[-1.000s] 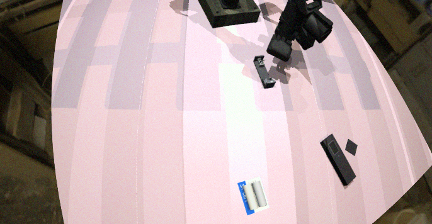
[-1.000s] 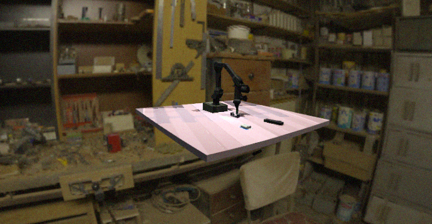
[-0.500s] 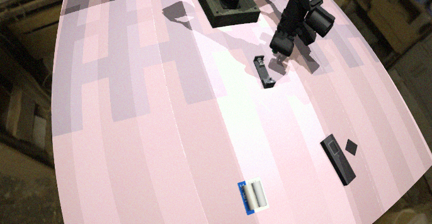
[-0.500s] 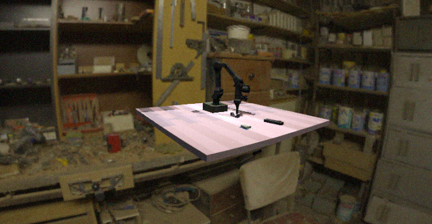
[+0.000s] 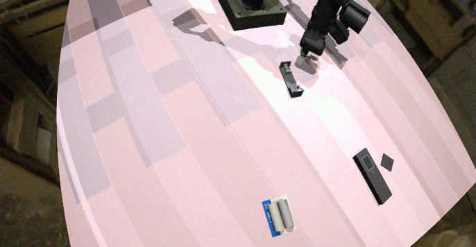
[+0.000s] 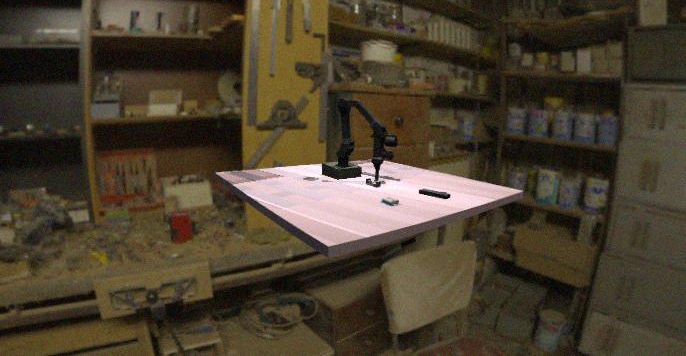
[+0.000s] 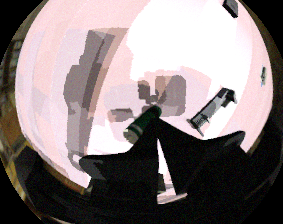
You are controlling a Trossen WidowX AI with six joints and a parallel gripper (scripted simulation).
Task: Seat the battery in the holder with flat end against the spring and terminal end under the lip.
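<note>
My gripper tip is now 1 cm past the battery and 1 cm above it. Also, from my gripper tip: black battery door (38 cm ahead, 14 cm to the left, 4 cm below); black remote (40 cm ahead, 6 cm to the left, 3 cm below).
</note>
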